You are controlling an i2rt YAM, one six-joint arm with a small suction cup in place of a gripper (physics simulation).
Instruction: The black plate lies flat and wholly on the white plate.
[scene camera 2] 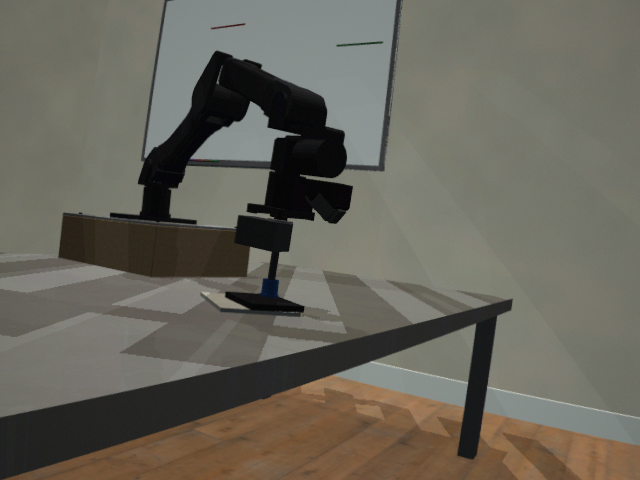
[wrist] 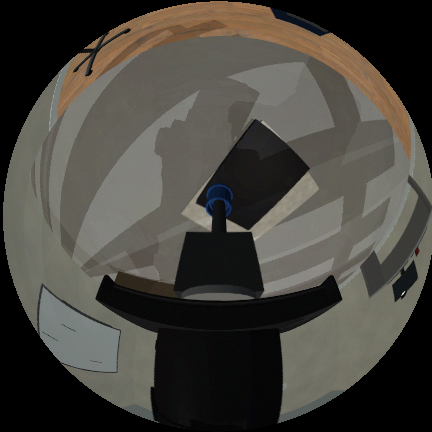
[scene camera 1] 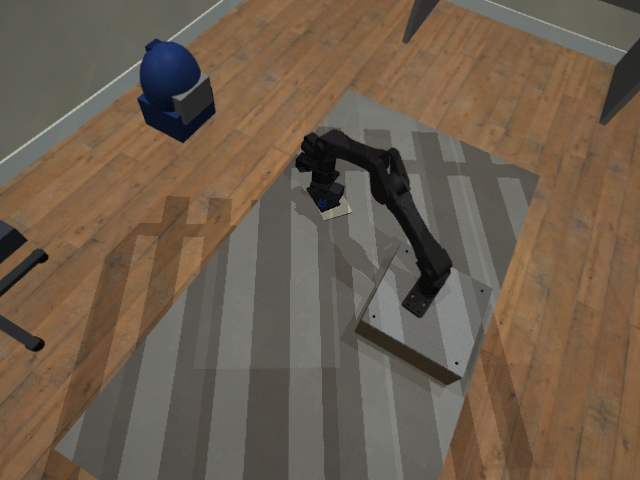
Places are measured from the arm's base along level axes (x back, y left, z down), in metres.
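Pixels of known places: hand, its tool point: [scene camera 2: 268,298] [wrist: 218,193] [scene camera 1: 322,205]; arm's base, origin of its link: [scene camera 2: 154,220] [scene camera 1: 426,288].
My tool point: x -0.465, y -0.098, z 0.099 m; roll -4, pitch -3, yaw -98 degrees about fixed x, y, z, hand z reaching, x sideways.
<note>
Ahead of a thing's pixels: the offset from my tool point to its middle.
The black plate {dx -0.021, dy -0.035, dz +0.001 m} [scene camera 1: 337,190] [scene camera 2: 270,303] [wrist: 261,173] lies flat on the white plate {dx +0.004, dy -0.042, dz +0.008 m} [scene camera 1: 337,211] [scene camera 2: 217,300] [wrist: 288,203], on the grey striped table. It is shifted, so white shows along one long side and at one corner. In the wrist view its far left edge covers the white plate's edge, and I cannot tell whether it overhangs there. My blue suction cup [scene camera 1: 323,204] [scene camera 2: 270,288] [wrist: 219,199] stands upright on the black plate near one corner and touches it. The plate rests on its own and is not lifted.
The arm's base stands on a raised grey block [scene camera 1: 432,343] [scene camera 2: 151,248] behind the plates. The table's dark front edge [scene camera 2: 318,362] is near in scene camera 2. A blue rounded object [scene camera 1: 170,86] stands on the wooden floor beyond the table.
</note>
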